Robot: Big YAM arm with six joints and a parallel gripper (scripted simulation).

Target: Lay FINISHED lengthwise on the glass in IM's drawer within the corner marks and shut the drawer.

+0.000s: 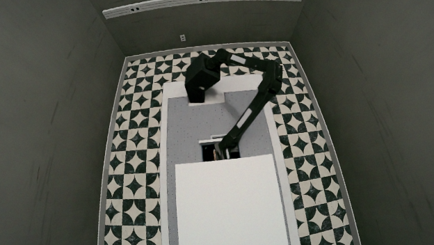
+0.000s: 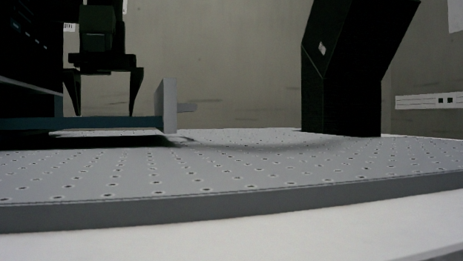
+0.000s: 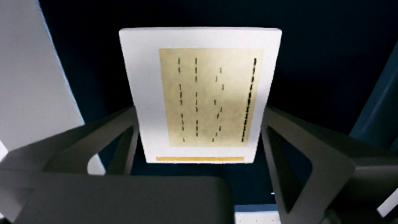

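The cassette FINISHED is 1 cm below my hand. From my hand the other things lie so: drawer 2 cm ahead.
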